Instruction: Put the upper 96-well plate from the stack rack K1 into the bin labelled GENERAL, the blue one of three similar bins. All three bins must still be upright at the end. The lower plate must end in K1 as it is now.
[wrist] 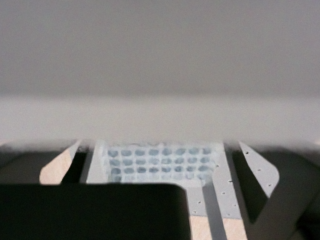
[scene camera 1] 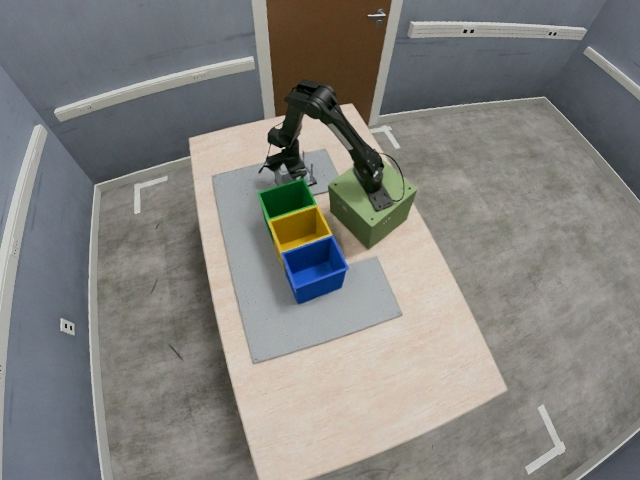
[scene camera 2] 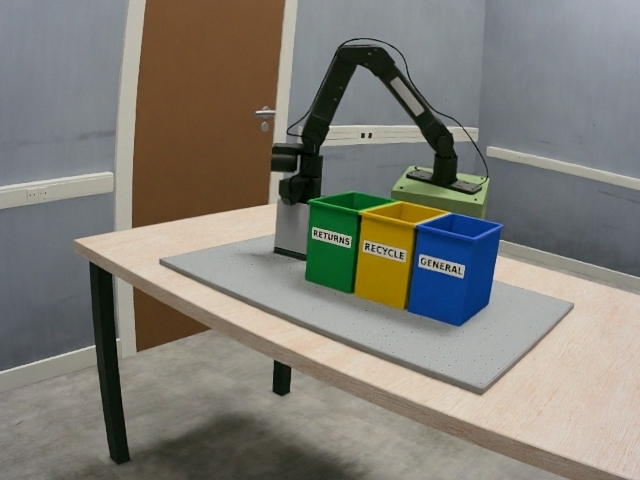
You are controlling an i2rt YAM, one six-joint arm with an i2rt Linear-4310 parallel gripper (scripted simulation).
Note:
In view: a green returns bin (scene camera 2: 334, 231), a blue general bin (scene camera 2: 452, 279) and a 96-well plate (wrist: 190, 162).
The green returns bin shows as well in scene camera 1 (scene camera 1: 278, 200). The blue general bin shows as well in scene camera 1 (scene camera 1: 312, 262). The wrist view misses the green returns bin: it is out of frame. The wrist view misses the blue general bin: it is out of frame.

